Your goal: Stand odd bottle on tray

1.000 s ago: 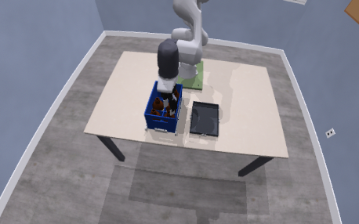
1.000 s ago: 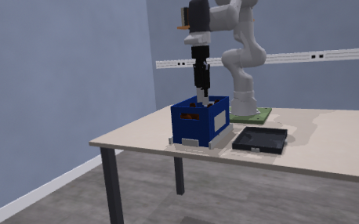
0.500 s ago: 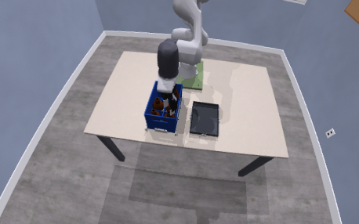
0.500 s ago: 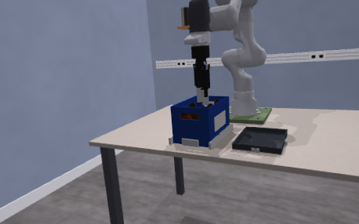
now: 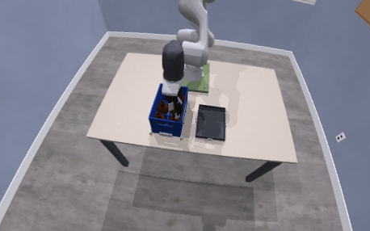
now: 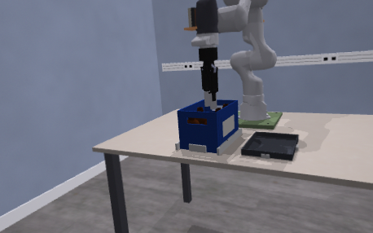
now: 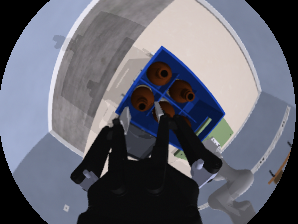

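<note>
Now: the blue crate 13 cm below my hand, 9 cm behind it and 3 cm to the right of it. The rest, counted from my hand: dark tray (24 cm to the left, 20 cm below, 5 cm behind); bottle (17 cm behind, 13 cm below, 3 cm to the left).
</note>
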